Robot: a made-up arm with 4 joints.
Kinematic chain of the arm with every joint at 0, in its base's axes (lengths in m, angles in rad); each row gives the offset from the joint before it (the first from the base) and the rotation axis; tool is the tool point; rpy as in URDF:
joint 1: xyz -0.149 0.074 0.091 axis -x
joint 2: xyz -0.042 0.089 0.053 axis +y
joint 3: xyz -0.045 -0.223 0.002 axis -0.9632 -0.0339 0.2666
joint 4: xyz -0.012 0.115 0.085 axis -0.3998 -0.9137 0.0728
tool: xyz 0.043 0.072 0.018 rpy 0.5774 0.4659 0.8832
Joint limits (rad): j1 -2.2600..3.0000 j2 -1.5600..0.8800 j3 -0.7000..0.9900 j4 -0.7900..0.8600
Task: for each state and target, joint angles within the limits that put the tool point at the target. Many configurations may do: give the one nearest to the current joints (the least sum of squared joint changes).
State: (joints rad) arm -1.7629 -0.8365 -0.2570 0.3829
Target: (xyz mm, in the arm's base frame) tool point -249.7 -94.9 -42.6
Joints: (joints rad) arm -2.2155 -0.3472 -0.4244 0.2759
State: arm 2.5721 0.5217 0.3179 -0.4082
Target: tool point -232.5 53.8 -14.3
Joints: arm 2.4899 0.6627 0.5798 -0.1241
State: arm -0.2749 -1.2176 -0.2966 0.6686
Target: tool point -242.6 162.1 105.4
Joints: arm 0.1522 -0.9526 0.3957 0.5852
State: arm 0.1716 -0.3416 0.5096 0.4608
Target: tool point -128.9 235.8 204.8
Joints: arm 0.8687 0.4636 -0.2984 0.4279
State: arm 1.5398 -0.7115 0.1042 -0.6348
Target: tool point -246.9 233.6 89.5
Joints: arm 1.3828 -0.5296 -0.1427 -0.6432
